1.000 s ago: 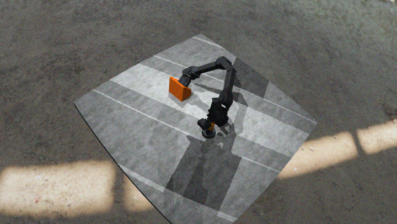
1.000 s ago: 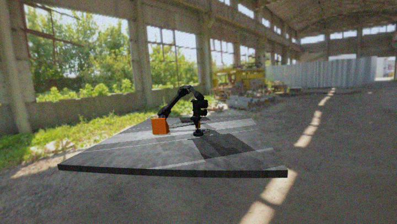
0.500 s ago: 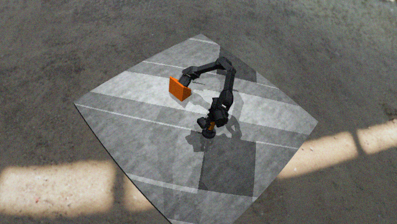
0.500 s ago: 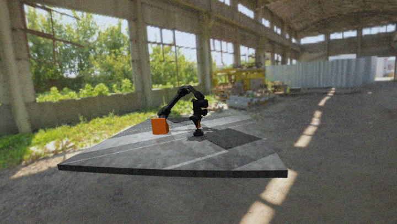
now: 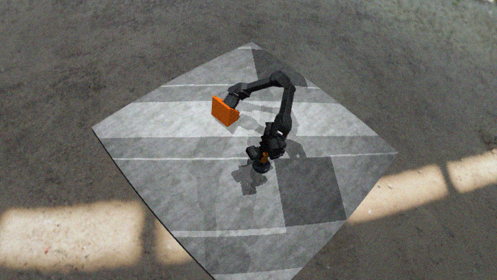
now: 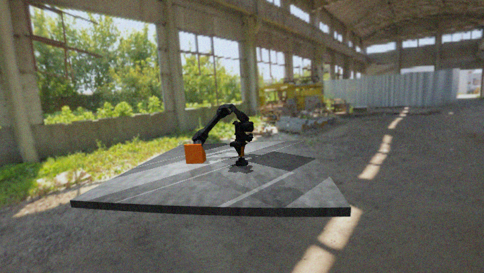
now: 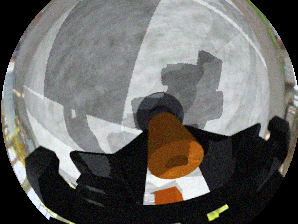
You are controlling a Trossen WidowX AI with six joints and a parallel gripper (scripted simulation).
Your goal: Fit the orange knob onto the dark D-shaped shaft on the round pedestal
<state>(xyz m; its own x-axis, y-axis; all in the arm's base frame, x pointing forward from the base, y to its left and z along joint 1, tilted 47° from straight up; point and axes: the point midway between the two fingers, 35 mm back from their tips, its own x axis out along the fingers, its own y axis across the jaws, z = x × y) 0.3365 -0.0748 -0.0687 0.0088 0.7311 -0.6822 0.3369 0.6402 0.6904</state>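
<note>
My gripper tip is 20 mm below the orange knob. The rest, counted from my gripper tip: dark round pedestal 40 mm below.
</note>
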